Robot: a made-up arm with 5 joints.
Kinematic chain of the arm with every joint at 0, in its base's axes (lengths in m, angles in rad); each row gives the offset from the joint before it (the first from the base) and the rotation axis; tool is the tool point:
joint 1: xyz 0 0 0.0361 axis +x
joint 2: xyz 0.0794 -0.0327 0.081 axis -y
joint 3: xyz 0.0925 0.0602 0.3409 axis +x
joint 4: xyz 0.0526 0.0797 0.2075 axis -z
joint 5: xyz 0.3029 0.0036 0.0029 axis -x
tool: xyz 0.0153 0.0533 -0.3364
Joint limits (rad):
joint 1: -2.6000..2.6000
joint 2: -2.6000..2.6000
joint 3: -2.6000..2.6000
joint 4: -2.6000..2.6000
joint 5: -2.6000..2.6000
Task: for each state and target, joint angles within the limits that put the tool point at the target. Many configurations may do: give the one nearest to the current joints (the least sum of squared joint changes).
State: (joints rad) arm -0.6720 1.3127 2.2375 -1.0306 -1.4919
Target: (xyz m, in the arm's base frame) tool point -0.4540 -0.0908 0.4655
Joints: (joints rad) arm -1.0096 1.1560 2.3927 -1.4343 -1.2960
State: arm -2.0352 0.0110 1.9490 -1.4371 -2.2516
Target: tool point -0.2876 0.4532 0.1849
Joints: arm -2.1860 0.3326 2.1986 -2.0484 -1.8337
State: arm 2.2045 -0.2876 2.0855 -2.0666 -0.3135
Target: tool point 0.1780 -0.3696 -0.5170
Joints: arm 2.4744 -0.5169 2.2442 -2.2158 -0.4394
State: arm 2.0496 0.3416 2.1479 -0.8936 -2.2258
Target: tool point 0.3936 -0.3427 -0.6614
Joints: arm 1.7797 -0.0065 2.1885 -0.5449 -2.3563
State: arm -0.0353 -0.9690 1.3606 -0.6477 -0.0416
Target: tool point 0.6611 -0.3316 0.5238
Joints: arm 0.7757 -0.3742 1.7204 -0.6807 0.0112
